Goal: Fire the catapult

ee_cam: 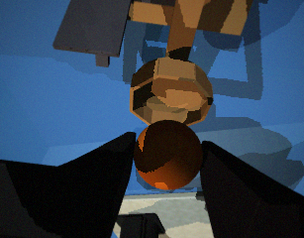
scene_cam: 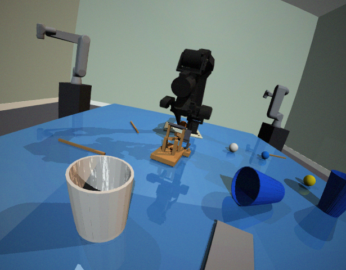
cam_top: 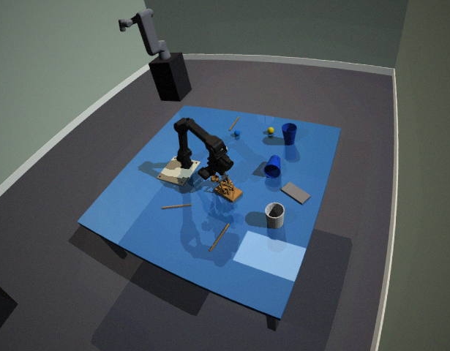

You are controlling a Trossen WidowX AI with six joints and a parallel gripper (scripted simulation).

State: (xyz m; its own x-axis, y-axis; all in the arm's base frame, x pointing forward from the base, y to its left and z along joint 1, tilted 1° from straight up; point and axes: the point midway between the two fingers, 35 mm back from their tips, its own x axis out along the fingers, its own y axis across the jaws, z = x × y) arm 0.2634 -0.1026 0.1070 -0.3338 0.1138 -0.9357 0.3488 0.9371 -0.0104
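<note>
My gripper tip is 6 cm short of the catapult and 4 cm above it. Round my gripper tip: white ball 28 cm to the left, 7 cm below, 6 cm behind; then white mug 40 cm ahead, 16 cm to the right, 6 cm below; then orange ball 1 cm above.
</note>
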